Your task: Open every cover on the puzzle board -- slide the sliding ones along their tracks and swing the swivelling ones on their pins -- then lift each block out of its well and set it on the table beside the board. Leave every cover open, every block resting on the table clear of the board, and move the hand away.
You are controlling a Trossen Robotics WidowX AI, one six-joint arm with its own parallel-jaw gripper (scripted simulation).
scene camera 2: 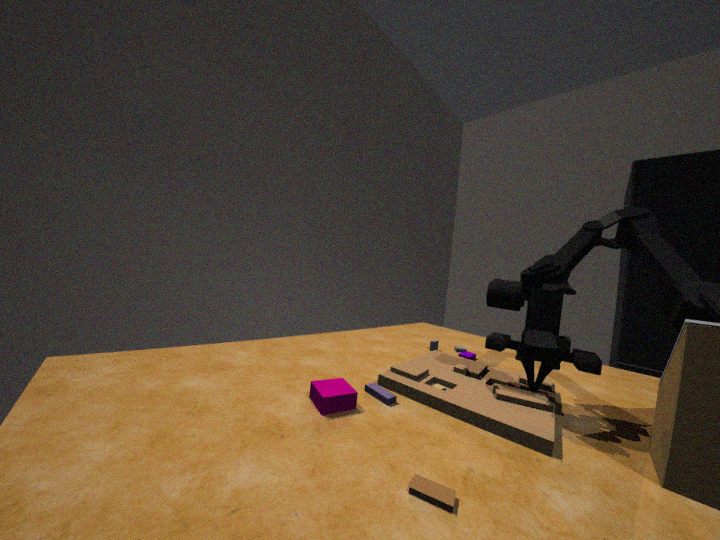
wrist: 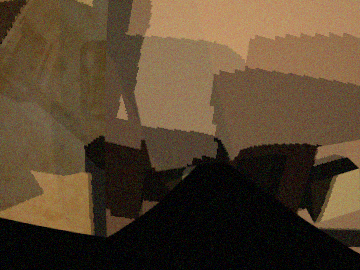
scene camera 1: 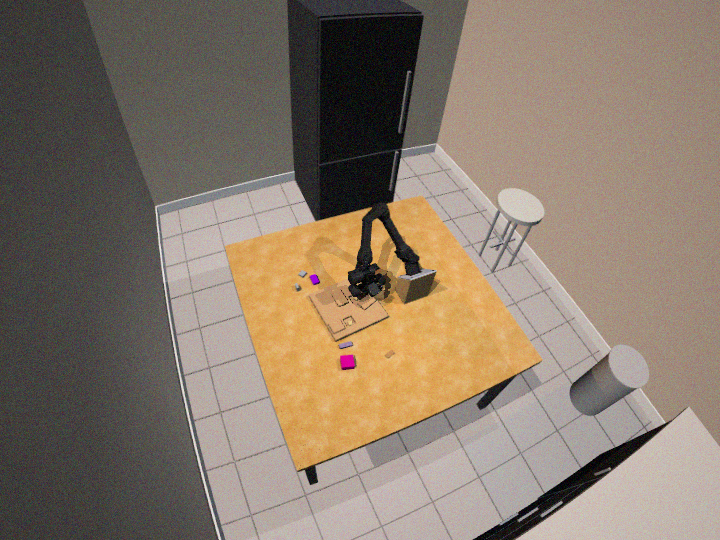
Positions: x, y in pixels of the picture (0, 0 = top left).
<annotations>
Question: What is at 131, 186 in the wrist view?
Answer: A tan puzzle board.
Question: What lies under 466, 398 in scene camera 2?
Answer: A tan puzzle board.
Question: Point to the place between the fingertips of my gripper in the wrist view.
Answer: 212, 174
</annotations>
